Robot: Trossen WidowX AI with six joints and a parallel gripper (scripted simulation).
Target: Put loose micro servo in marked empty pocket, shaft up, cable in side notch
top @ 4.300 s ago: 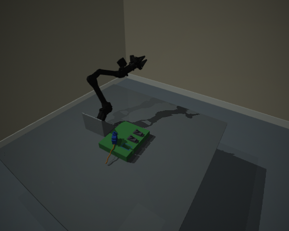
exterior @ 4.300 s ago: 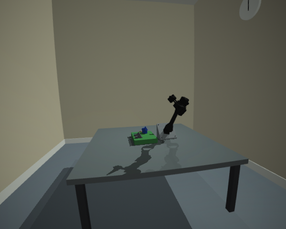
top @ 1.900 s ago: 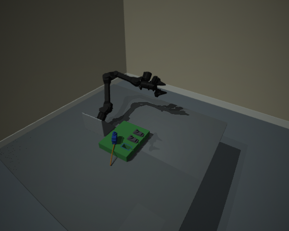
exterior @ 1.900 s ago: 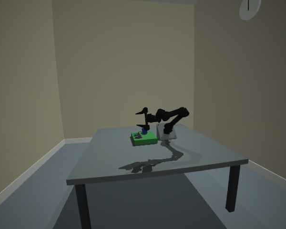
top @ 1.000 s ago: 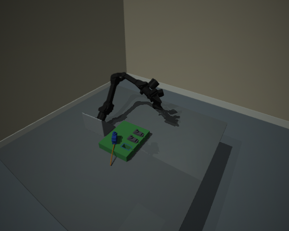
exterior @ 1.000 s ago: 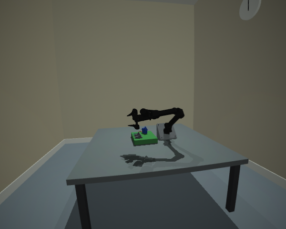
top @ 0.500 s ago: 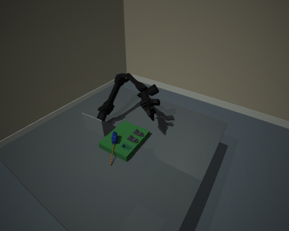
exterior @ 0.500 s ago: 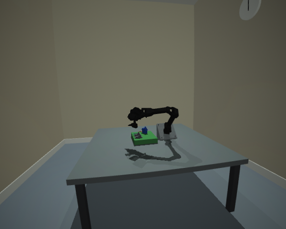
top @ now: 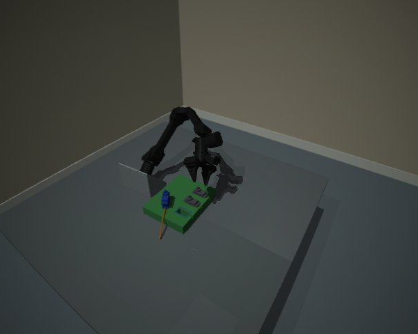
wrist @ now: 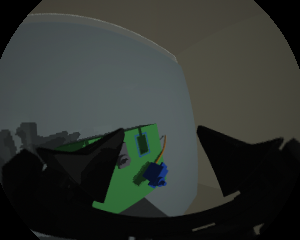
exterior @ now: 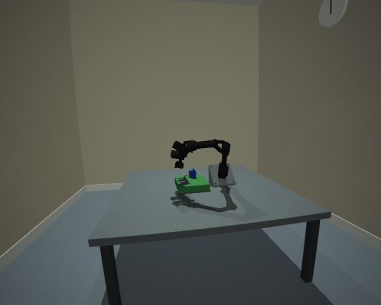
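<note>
Now: the green deck 180 mm below my gripper tip, 170 mm behind it and 10 mm to the right of it.
</note>
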